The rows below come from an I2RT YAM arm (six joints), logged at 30 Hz.
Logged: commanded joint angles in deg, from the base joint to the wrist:
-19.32 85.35 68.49 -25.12 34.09 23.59
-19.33 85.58 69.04 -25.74 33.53 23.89
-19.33 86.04 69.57 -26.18 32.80 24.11
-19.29 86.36 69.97 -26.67 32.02 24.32
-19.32 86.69 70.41 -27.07 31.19 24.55
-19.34 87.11 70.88 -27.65 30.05 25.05
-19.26 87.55 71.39 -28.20 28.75 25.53
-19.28 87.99 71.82 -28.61 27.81 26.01
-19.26 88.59 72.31 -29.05 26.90 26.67
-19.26 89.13 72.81 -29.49 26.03 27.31
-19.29 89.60 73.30 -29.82 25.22 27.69
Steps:
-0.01 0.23 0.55 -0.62 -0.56 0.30
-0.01 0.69 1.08 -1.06 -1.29 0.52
0.03 1.01 1.48 -1.55 -2.07 0.73
0.00 1.34 1.92 -1.95 -2.90 0.96
-0.02 1.76 2.39 -2.53 -4.04 1.46
0.06 2.20 2.90 -3.08 -5.34 1.94
0.04 2.64 3.33 -3.49 -6.28 2.42
0.06 3.24 3.82 -3.93 -7.19 3.08
0.06 3.78 4.32 -4.37 -8.06 3.72
0.03 4.25 4.81 -4.70 -8.87 4.10

